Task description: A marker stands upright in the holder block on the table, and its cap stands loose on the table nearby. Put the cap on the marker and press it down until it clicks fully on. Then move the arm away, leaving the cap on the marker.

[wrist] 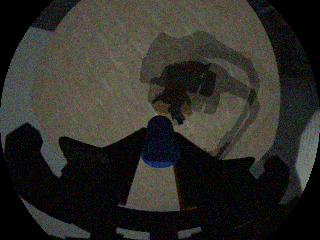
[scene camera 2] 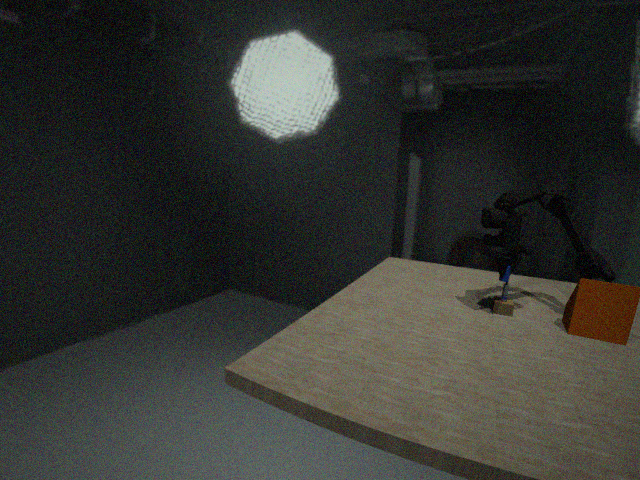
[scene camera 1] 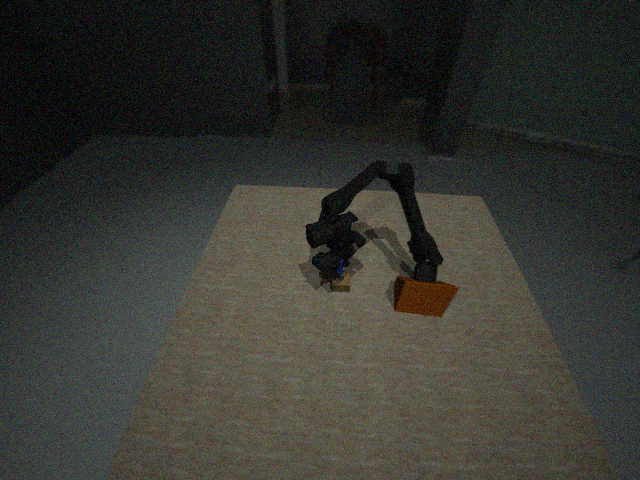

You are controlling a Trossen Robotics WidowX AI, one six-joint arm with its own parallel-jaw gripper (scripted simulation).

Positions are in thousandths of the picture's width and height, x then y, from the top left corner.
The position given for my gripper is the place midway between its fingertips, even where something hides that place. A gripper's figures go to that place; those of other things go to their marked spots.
My gripper (wrist: 498,556) is 0.10 m from the lens. A blue cap (wrist: 502,623): 0.07 m from the lens.
